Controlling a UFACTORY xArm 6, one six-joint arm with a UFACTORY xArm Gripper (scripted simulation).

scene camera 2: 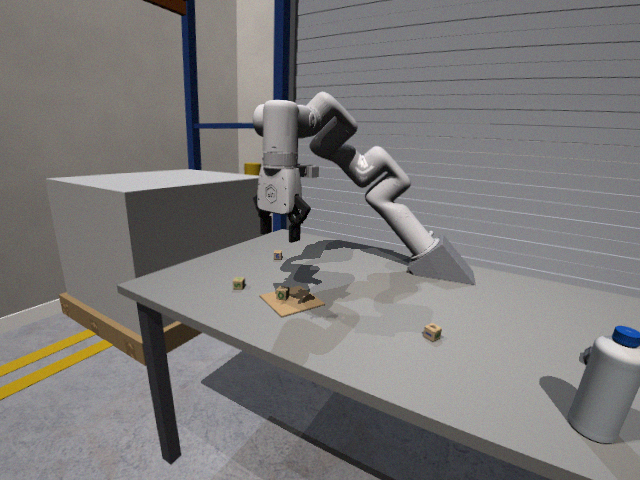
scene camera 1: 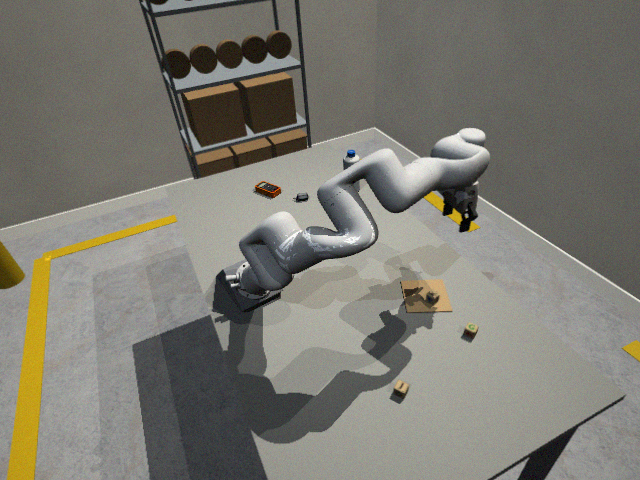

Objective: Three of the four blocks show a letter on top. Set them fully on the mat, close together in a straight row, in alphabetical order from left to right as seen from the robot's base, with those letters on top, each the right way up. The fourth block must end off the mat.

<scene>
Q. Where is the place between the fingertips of the gripper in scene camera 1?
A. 455, 222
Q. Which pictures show the mat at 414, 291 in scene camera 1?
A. Scene camera 2 and scene camera 1: all of them.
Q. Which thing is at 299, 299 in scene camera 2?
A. A mat.
</scene>
